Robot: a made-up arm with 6 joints.
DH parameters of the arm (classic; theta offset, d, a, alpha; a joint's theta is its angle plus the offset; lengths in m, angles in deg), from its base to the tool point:
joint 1: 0 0.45 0.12 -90
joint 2: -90 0 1.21 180
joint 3: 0 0 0.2 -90
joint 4: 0 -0.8 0 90
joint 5: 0 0 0 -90
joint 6: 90 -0.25 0 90
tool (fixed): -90 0 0 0
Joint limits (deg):
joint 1: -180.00..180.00
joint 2: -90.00..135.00
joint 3: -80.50..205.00
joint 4: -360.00..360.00
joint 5: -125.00..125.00
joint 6: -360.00..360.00
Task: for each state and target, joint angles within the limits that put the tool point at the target. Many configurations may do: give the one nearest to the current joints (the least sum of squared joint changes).
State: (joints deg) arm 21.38 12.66 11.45 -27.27 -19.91 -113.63
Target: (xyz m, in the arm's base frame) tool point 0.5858 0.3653 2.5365
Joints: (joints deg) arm 30.35 -1.18 45.72 -28.59 -9.28 -113.63
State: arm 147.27 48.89 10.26 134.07 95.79 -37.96
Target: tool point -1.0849 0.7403 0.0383
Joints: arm 138.87 72.13 -15.89 141.29 93.73 -37.96
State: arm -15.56 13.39 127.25 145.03 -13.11 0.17
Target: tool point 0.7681 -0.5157 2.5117
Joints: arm -32.07 34.61 105.37 143.96 -11.47 0.17
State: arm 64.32 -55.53 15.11 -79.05 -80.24 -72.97
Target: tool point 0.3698 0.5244 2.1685
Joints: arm 34.10 -12.06 14.31 -78.56 -67.82 -72.97
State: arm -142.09 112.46 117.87 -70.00 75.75 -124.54
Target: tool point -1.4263 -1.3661 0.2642
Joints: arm -129.54 119.28 127.42 -68.56 81.80 -124.54
